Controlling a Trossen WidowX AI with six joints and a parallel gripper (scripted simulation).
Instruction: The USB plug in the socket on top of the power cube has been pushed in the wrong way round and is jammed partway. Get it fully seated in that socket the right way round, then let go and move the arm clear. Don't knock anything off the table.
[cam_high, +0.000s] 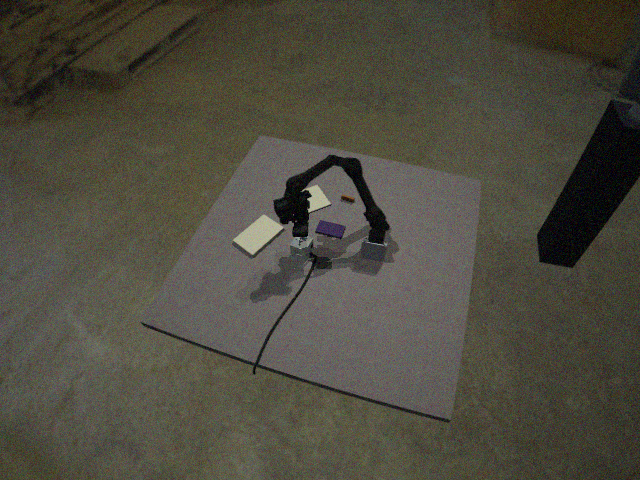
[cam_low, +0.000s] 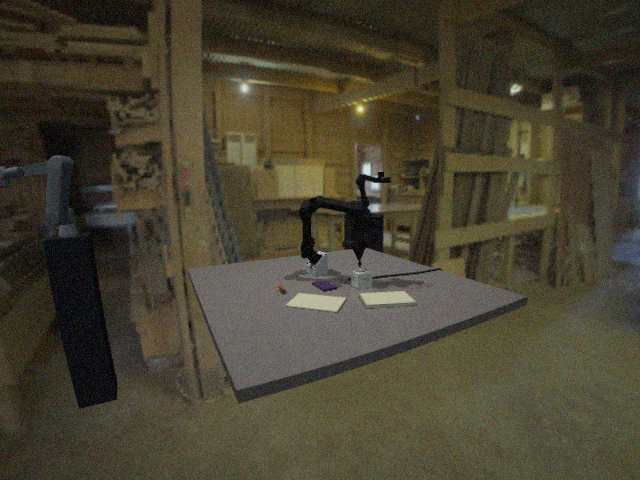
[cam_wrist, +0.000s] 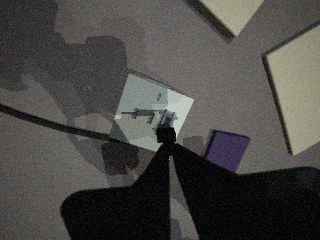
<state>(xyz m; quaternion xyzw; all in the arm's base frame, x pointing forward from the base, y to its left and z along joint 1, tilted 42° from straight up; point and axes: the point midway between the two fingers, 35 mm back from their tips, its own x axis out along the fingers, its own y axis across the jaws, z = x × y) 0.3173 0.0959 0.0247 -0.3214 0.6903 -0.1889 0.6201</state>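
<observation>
My gripper tip is 10 mm above the USB plug. Round my gripper tip: purple block: 140 mm to the right, 130 mm below, 90 mm behind.
</observation>
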